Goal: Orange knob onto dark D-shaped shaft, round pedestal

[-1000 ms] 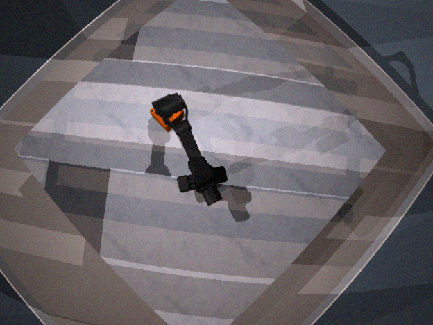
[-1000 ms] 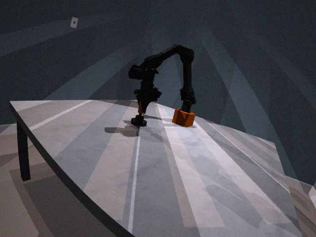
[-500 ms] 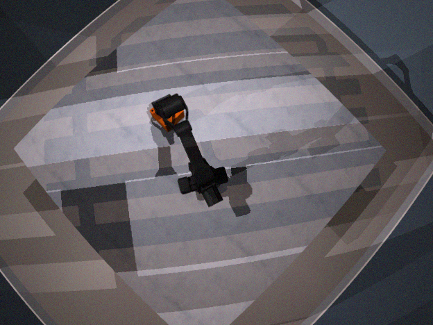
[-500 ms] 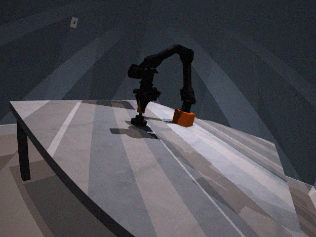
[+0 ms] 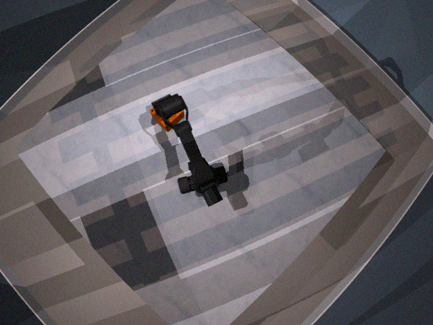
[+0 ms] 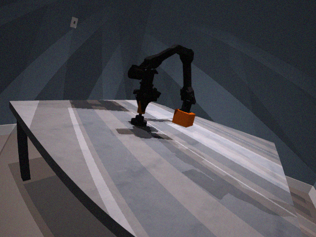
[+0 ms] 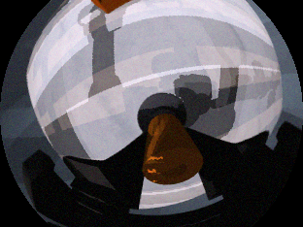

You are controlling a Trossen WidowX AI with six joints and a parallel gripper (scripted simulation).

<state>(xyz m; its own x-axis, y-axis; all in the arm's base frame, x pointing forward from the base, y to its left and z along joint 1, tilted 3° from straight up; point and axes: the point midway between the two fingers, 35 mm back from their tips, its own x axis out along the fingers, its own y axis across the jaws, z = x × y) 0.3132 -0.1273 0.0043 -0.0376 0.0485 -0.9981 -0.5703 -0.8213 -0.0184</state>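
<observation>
Right now my gripper tip is 2 cm below the orange knob. The rest, counted from my gripper tip: dark round pedestal: 4 cm below.
</observation>
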